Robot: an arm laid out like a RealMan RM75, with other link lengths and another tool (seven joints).
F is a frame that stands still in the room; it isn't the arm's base.
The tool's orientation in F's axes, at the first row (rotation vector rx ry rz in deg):
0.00, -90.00, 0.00
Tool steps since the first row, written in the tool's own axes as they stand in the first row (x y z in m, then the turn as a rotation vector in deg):
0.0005, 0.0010, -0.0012, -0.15, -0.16, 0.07
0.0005, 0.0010, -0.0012, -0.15, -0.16, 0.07
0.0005, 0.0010, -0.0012, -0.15, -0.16, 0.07
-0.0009, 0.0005, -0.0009, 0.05, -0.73, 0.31
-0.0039, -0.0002, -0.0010, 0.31, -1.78, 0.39
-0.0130, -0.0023, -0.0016, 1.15, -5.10, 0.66
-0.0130, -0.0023, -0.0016, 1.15, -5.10, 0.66
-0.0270, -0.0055, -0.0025, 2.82, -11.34, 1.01
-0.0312, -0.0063, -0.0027, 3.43, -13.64, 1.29
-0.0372, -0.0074, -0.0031, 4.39, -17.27, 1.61
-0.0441, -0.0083, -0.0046, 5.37, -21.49, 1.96
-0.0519, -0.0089, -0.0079, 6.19, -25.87, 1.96
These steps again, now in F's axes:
0.0012, 0.0010, 0.0005, -0.07, -0.16, -0.15
0.0012, 0.0010, 0.0005, -0.07, -0.16, -0.15
0.0012, 0.0010, 0.0005, -0.07, -0.16, -0.15
0.0009, 0.0005, -0.0009, -0.31, -0.73, 0.05
0.0010, -0.0002, -0.0039, -0.39, -1.78, 0.31
0.0016, -0.0023, -0.0130, -0.66, -5.10, 1.15
0.0016, -0.0023, -0.0130, -0.66, -5.10, 1.15
0.0025, -0.0055, -0.0270, -1.01, -11.34, 2.82
0.0027, -0.0063, -0.0312, -1.29, -13.64, 3.43
0.0031, -0.0074, -0.0372, -1.61, -17.27, 4.39
0.0046, -0.0083, -0.0441, -1.96, -21.49, 5.37
0.0079, -0.0089, -0.0519, -1.96, -25.87, 6.19

